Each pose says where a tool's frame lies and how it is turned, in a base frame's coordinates. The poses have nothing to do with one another.
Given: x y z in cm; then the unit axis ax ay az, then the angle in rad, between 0 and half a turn.
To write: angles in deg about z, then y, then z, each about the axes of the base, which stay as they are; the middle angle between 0 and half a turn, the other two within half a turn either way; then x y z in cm. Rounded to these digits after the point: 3 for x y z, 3 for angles.
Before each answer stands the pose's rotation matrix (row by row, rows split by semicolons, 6 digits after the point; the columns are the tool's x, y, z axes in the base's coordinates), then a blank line. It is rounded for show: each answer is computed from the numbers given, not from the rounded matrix.
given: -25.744 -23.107 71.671 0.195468 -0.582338 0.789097 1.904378
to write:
-0.276711 -0.896698 -0.345490; 0.594499 0.122726 -0.794675; 0.754984 -0.425289 0.499127

-150.607 60.058 -113.497 -25.744 -23.107 71.671
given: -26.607 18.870 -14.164 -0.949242 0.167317 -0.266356 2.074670
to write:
0.853289 -0.002255 0.521433; -0.468761 -0.441310 0.765186; 0.228388 -0.897352 -0.377622

-104.279 112.186 55.728 -26.607 18.870 -14.164
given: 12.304 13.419 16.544 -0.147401 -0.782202 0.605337 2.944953
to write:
-0.937693 0.110105 -0.329558; 0.346640 0.231160 -0.909068; -0.023912 -0.966665 -0.254924

-88.583 104.769 -109.927 12.304 13.419 16.544
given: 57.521 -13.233 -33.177 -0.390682 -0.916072 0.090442 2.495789
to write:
-0.524089 0.589280 -0.614882; 0.698144 0.710761 0.086110; 0.487777 -0.384146 -0.783904

-141.778 141.619 172.028 57.521 -13.233 -33.177
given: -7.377 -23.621 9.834 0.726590 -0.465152 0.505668 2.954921
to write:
0.064068 -0.763925 0.642117; -0.576232 -0.553653 -0.601186; 0.814771 -0.331491 -0.475669

-157.861 118.403 -43.114 -7.377 -23.621 9.834
